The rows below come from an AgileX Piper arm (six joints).
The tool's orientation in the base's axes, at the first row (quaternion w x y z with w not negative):
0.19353 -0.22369 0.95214 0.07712
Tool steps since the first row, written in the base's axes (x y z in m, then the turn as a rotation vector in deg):
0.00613 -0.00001 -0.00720 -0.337 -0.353 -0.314
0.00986 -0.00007 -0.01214 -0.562 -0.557 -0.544
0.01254 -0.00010 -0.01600 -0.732 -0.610 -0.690
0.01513 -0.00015 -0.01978 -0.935 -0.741 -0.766
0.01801 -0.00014 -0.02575 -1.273 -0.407 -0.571
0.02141 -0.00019 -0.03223 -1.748 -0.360 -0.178
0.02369 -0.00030 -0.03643 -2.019 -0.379 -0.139
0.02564 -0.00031 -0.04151 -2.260 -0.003 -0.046
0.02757 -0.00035 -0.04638 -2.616 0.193 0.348
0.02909 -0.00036 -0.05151 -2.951 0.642 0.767
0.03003 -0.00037 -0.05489 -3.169 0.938 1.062
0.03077 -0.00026 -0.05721 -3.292 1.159 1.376
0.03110 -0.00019 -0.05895 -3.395 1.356 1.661
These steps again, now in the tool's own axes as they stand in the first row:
-0.00215 -0.00324 0.00862 0.544 -0.179 0.092
-0.00321 -0.00529 0.01436 0.904 -0.271 0.179
-0.00386 -0.00677 0.01878 1.124 -0.250 0.243
-0.00445 -0.00822 0.02308 1.374 -0.278 0.214
-0.00443 -0.00989 0.02950 1.442 0.184 0.001
-0.00460 -0.01187 0.03654 1.656 0.466 -0.505
-0.00474 -0.01326 0.04111 1.872 0.575 -0.636
-0.00430 -0.01446 0.04640 1.884 1.025 -0.714
-0.00391 -0.01567 0.05148 1.942 1.385 -1.147
-0.00310 -0.01668 0.05667 1.871 1.961 -1.536
-0.00251 -0.01733 0.06007 1.815 2.341 -1.809
-0.00223 -0.01770 0.06246 1.702 2.613 -2.086
-0.00182 -0.01790 0.06418 1.594 2.852 -2.334

